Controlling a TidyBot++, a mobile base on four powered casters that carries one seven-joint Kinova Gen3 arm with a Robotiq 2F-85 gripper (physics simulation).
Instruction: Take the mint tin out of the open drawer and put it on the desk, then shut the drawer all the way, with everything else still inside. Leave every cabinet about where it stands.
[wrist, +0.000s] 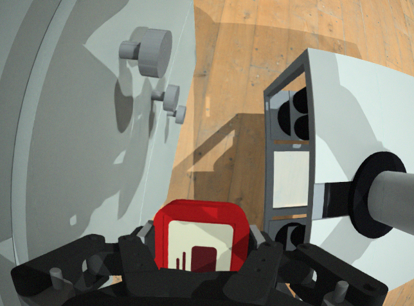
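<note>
The mint tin (200, 212), red with a cream label and dark red marks, is held at the bottom centre of the wrist view. My gripper (201, 236) is shut on it, with one fingertip at each side. Below the tin's upper part, the gripper body hides the rest. A grey drawer front (85, 165) with a pale rim fills the left side. A round grey knob (156, 52) sticks out from it, near the top. The inside of the drawer cannot be made out, and the desk top cannot be identified in this view.
Two more round knobs (171, 97) (180, 114) show lower down, beyond the large one. The robot's base (370, 120), white-topped with a dark grey frame, stands at the right, with the arm's grey round mount (395, 200) on it. Wooden floor (235, 65) shows between the drawer front and the base.
</note>
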